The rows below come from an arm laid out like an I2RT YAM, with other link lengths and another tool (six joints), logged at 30 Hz.
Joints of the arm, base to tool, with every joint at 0 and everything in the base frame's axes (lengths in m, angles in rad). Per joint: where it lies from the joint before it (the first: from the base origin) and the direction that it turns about. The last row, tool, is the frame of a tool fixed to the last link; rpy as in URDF.
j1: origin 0 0 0.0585 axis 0 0 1
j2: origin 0.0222 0.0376 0.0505 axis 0 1 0
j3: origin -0.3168 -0.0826 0 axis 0 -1 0
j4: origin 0.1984 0.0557 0.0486 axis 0 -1 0
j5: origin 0.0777 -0.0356 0.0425 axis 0 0 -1
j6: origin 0.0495 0 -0.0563 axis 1 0 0
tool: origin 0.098 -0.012 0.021 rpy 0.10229 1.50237 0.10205
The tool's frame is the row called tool.
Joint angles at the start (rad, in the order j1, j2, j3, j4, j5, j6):
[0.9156 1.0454 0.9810 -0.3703 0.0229 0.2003]
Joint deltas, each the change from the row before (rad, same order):
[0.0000 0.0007 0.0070 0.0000 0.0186 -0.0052]
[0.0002 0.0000 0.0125 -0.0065 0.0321 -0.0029]
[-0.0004 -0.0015 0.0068 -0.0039 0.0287 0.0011]
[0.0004 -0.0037 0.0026 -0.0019 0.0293 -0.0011]
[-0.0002 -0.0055 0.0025 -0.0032 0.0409 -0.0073]
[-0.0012 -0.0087 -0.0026 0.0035 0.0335 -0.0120]
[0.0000 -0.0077 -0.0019 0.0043 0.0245 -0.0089]
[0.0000 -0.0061 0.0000 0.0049 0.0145 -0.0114]
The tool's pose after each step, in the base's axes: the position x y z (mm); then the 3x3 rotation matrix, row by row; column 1 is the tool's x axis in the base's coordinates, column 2 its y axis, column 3 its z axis. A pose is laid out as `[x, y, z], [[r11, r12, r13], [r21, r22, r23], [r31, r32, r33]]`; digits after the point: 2 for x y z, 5 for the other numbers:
[201.90, 185.85, 331.03], [[-0.36153, -0.70279, 0.61268], [-0.14675, 0.69183, 0.70699], [-0.92074, 0.16569, -0.35325]]
[205.15, 182.55, 335.13], [[-0.35063, -0.68580, 0.63776], [-0.14150, 0.71197, 0.68781], [-0.92576, 0.15093, -0.34668]]
[207.87, 179.02, 337.78], [[-0.34395, -0.66793, 0.65997], [-0.13485, 0.73071, 0.66924], [-0.92925, 0.14119, -0.34140]]
[210.06, 175.13, 339.76], [[-0.33549, -0.65046, 0.68143], [-0.13016, 0.74842, 0.65032], [-0.93301, 0.12949, -0.33575]]
[212.94, 169.38, 342.17], [[-0.32086, -0.62642, 0.71038], [-0.12908, 0.77196, 0.62242], [-0.93829, 0.10801, -0.32855]]
[214.87, 163.93, 344.64], [[-0.30226, -0.60734, 0.73470], [-0.12886, 0.78971, 0.59980], [-0.94448, 0.08662, -0.31696]]
[215.93, 159.92, 347.14], [[-0.28693, -0.59348, 0.75196], [-0.12712, 0.80162, 0.58417], [-0.94948, 0.07202, -0.30545]]
[216.37, 157.52, 349.98], [[-0.27144, -0.58715, 0.76261], [-0.12737, 0.80730, 0.57623], [-0.95399, 0.05928, -0.29392]]

